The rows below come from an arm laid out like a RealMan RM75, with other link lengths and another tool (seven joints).
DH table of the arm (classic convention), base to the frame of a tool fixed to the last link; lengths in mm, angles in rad. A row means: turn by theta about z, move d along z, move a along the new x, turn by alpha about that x. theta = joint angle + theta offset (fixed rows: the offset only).
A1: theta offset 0  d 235.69  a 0  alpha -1.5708
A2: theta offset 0  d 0  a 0  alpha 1.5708
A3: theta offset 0  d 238.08  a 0  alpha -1.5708
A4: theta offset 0  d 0  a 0  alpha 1.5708
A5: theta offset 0  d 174.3  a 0  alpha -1.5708
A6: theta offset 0  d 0  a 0  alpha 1.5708
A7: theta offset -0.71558  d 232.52  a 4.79  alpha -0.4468
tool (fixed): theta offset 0  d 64.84  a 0  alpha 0
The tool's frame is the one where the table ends.
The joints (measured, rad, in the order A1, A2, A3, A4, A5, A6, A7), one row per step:
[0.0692, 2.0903, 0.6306, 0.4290, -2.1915, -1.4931, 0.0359]
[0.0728, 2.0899, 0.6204, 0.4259, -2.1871, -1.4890, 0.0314]
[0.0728, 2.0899, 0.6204, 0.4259, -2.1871, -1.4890, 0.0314]
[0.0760, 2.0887, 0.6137, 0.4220, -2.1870, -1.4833, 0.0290]
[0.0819, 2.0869, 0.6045, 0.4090, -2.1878, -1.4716, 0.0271]
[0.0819, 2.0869, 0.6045, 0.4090, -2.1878, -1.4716, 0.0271]
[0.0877, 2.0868, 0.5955, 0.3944, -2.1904, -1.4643, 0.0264]
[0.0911, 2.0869, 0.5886, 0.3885, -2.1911, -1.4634, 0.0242]
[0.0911, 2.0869, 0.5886, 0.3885, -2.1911, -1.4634, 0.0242]
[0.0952, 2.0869, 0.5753, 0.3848, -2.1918, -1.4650, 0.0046]
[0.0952, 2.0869, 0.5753, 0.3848, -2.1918, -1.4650, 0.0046]
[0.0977, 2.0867, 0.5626, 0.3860, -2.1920, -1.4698, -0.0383]
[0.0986, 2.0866, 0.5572, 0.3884, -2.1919, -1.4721, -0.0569]
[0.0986, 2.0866, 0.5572, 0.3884, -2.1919, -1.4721, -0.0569]
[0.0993, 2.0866, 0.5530, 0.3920, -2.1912, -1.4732, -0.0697]
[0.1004, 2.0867, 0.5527, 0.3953, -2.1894, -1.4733, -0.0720]
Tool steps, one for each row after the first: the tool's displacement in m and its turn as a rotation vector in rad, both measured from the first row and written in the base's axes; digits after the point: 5 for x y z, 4 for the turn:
[-0.00010, 0.00023, -0.00303, -0.0090, -0.0071, 0.0007]
[-0.00010, 0.00023, -0.00303, -0.0090, -0.0071, 0.0007]
[0.00025, 0.00048, -0.00601, -0.0194, -0.0148, 0.0013]
[0.00294, 0.00083, -0.01131, -0.0389, -0.0315, -0.0020]
[0.00294, 0.00083, -0.01131, -0.0389, -0.0315, -0.0020]
[0.00455, 0.00073, -0.01635, -0.0566, -0.0468, -0.0020]
[0.00405, 0.00059, -0.01882, -0.0643, -0.0549, 0.0018]
[0.00405, 0.00059, -0.01882, -0.0643, -0.0549, 0.0018]
[0.00174, 0.00009, -0.02244, -0.0713, -0.0785, 0.0112]
[0.00174, 0.00009, -0.02244, -0.0713, -0.0785, 0.0112]
[-0.00113, -0.00045, -0.02486, -0.0689, -0.1203, 0.0215]
[-0.00282, -0.00064, -0.02574, -0.0669, -0.1366, 0.0268]
[-0.00282, -0.00064, -0.02574, -0.0669, -0.1366, 0.0268]
[-0.00444, -0.00067, -0.02643, -0.0654, -0.1461, 0.0309]
[-0.00543, -0.00016, -0.02609, -0.0632, -0.1450, 0.0322]

